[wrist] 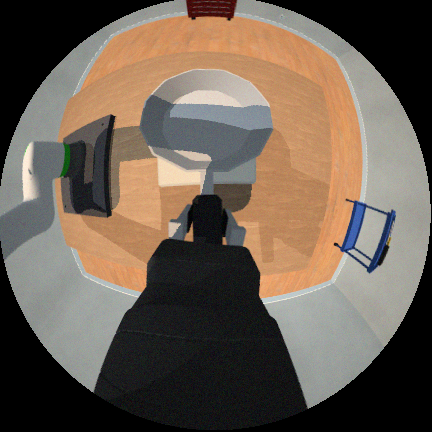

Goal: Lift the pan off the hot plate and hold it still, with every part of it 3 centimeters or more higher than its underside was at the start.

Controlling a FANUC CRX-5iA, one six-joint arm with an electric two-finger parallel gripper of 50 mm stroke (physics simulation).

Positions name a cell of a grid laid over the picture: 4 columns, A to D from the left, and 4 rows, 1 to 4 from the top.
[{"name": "my gripper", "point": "B2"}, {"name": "cream hot plate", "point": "B2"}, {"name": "grey round pan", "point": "B2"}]
